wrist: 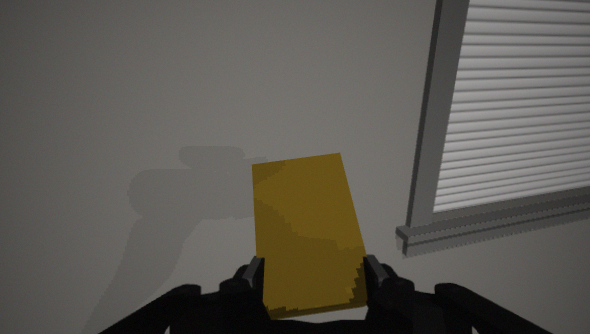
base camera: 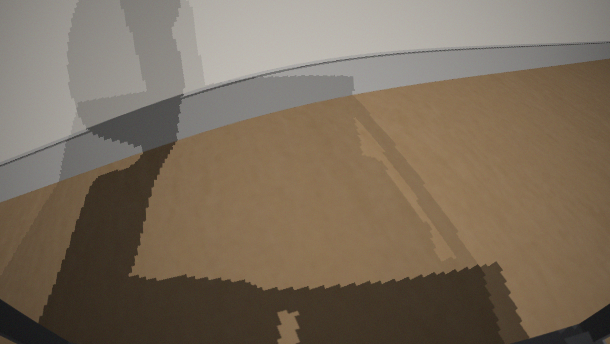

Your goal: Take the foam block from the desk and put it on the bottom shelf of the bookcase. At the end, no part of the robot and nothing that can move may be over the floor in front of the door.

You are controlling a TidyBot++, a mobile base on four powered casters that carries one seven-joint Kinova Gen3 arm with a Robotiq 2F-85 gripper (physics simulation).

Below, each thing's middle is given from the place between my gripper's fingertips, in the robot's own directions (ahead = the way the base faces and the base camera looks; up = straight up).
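As for the yellow foam block (wrist: 306,228), my hand is 30 mm short of it and 10 mm below it.
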